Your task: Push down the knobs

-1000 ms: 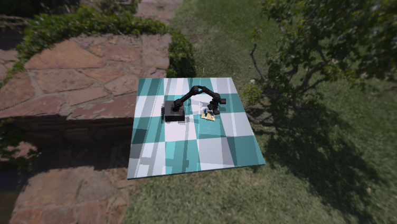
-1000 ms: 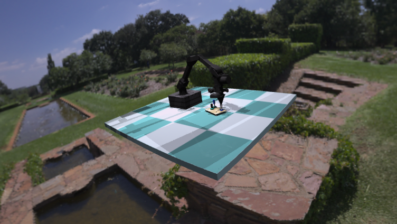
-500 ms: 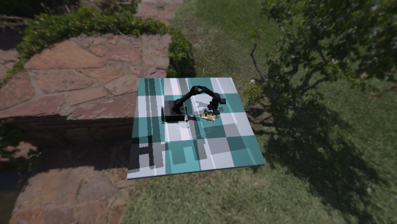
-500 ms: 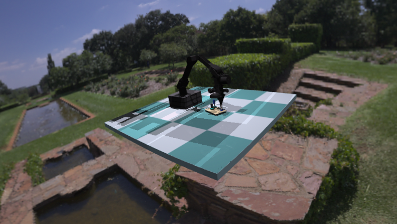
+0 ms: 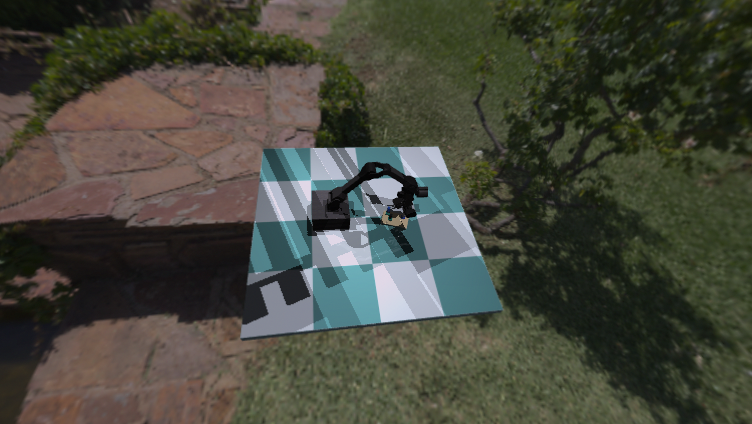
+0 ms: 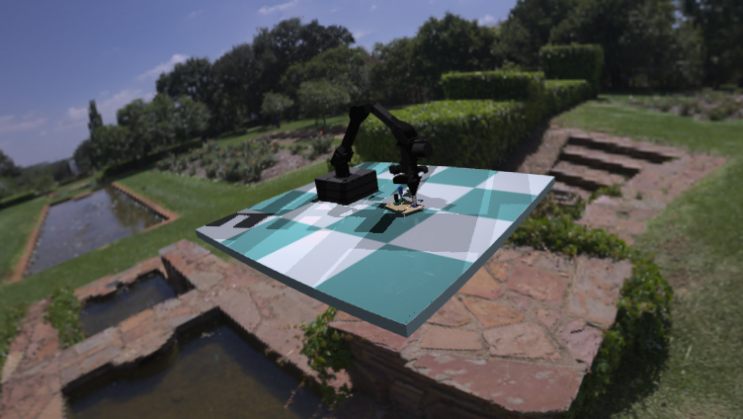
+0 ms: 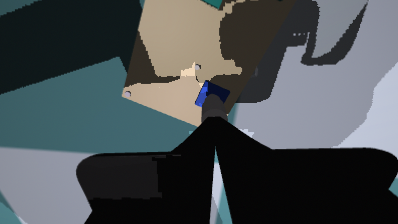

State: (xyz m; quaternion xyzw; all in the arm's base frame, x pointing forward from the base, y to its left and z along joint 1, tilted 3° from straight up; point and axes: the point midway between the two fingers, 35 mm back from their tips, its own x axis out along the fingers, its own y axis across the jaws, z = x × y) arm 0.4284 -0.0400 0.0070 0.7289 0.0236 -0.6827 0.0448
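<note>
Right now my gripper tip is 2 cm above the blue potentiometer.
</note>
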